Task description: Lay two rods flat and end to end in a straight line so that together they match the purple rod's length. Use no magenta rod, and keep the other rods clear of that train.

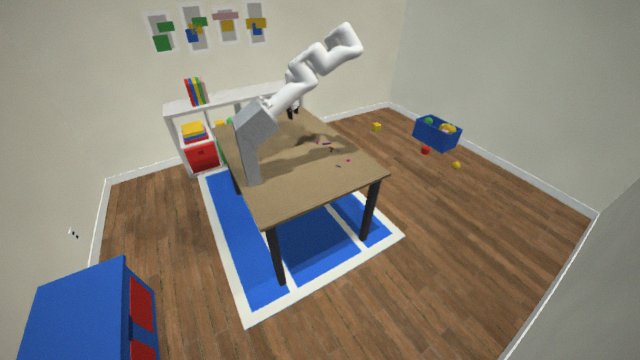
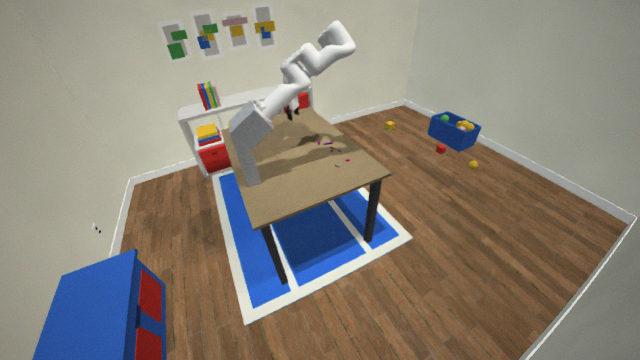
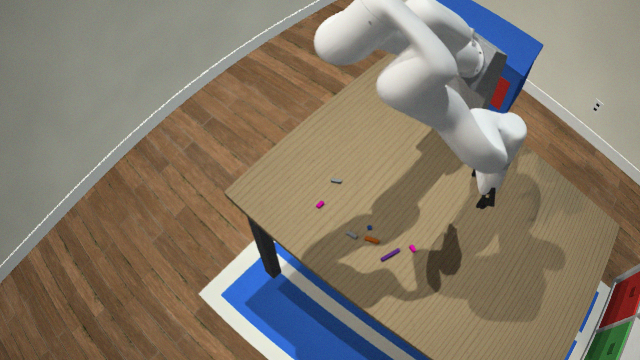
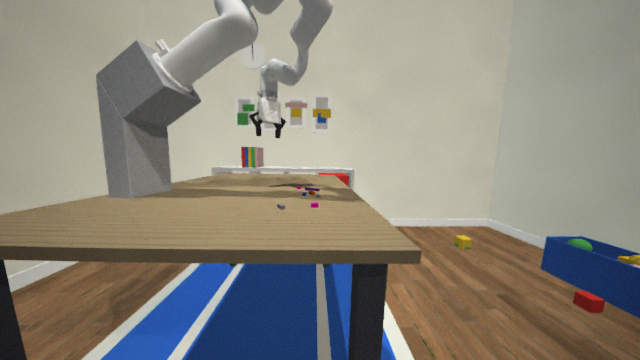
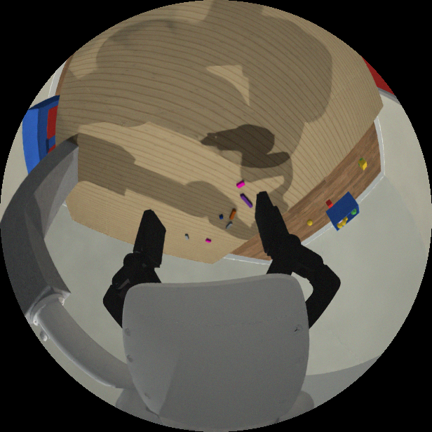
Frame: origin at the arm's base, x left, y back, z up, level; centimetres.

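Where they show: gripper, fingertip midpoint: (image 1: pixel 293 116) (image 2: pixel 293 117) (image 3: pixel 478 191) (image 4: pixel 268 137); arm's base, origin of the base link: (image 1: pixel 267 112) (image 2: pixel 262 114) (image 3: pixel 465 56) (image 4: pixel 173 74).
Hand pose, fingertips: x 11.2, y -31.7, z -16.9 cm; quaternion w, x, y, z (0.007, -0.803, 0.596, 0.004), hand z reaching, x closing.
Each offset is from my fingertips to the centre of the thing. Level surfaces: height alone.
The purple rod {dy -14.1, dx -18.1, dz -21.9 cm} (image 3: pixel 390 255) (image 5: pixel 246 200) (image 4: pixel 312 189) lies flat, with one magenta rod {dy -10.5, dx -12.3, dz -21.9 cm} (image 3: pixel 412 248) (image 5: pixel 240 184) near its end. The orange rod {dy -11.2, dx -24.6, dz -21.9 cm} (image 3: pixel 372 240) (image 5: pixel 233 214) lies beside a grey rod {dy -11.4, dx -30.5, dz -21.9 cm} (image 3: pixel 351 234) (image 5: pixel 229 225), a small gap between them, not clearly in line. A small blue rod {dy -7.7, dx -26.2, dz -21.9 cm} (image 3: pixel 369 227) (image 5: pixel 221 217) is close to the orange one. A second grey rod {dy +3.7, dx -39.7, dz -21.9 cm} (image 3: pixel 336 180) (image 4: pixel 281 206) and another magenta rod {dy -5.1, dx -41.6, dz -21.9 cm} (image 3: pixel 320 204) (image 4: pixel 314 205) lie apart from these. My gripper (image 4: pixel 268 136) (image 5: pixel 204 211) is open and empty, high above the table, away from the rods.
The rods lie on the wooden table {dz -22.4 cm} (image 3: pixel 300 165) (image 4: pixel 200 230). The arm's grey pedestal (image 4: pixel 135 125) (image 1: pixel 250 145) stands at one side of the table. On the floor are a blue bin (image 1: pixel 437 133) and a blue mat (image 1: pixel 320 245). A white shelf (image 1: pixel 235 96) stands behind the table.
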